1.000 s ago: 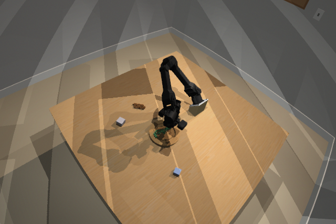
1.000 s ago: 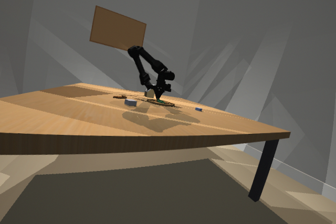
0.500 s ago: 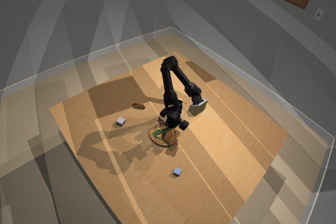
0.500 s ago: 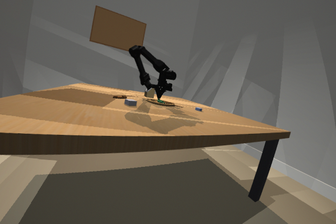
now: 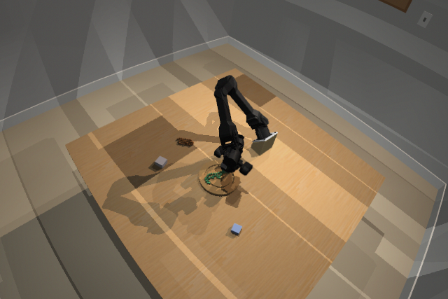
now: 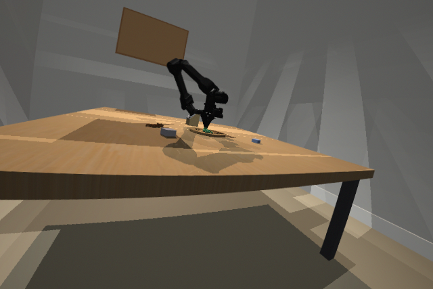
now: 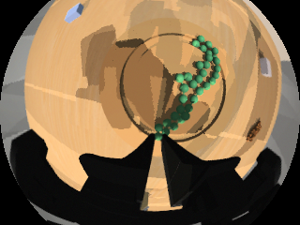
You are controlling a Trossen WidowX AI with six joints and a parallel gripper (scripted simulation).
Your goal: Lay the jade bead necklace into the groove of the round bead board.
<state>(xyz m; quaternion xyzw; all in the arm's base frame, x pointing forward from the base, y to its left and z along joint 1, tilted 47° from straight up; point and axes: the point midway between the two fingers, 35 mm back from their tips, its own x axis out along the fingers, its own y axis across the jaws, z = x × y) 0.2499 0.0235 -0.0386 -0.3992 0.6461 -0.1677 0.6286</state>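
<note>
Now: gripper tip 60 mm short of the round wooden bead board and 10 mm above it. Round my gripper tip: blue block (160 mm ahead, 260 mm to the left, 10 mm below); then pale grey block (270 mm ahead, 220 mm to the right, 10 mm below).
</note>
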